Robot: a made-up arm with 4 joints.
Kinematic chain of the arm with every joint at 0, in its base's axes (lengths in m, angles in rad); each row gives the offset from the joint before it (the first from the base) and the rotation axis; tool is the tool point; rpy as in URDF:
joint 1: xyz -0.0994 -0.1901 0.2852 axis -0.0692 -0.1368 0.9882
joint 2: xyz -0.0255 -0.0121 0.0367 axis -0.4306 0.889 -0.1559
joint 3: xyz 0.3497 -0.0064 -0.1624 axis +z
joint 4: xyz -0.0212 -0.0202 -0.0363 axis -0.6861 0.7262 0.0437
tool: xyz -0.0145 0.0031 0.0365 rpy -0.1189 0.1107 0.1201
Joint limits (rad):
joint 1: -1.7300..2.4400
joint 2: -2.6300..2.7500
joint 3: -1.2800..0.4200
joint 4: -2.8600..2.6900
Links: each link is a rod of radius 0.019 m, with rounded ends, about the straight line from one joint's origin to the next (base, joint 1, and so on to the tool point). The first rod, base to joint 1, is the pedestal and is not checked.
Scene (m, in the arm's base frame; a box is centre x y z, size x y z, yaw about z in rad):
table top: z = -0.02
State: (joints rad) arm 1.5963 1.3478 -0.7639 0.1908
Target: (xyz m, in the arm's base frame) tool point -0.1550 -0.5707 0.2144
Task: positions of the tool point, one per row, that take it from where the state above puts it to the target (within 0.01 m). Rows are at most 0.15 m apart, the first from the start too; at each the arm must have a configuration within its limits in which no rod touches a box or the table.
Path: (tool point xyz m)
1: 0.1364 -0.3517 0.0824
2: 0.0708 -0.4615 0.1125
3: -0.0325 -0.5387 0.1563
4: -0.1550 -0.5707 0.2144

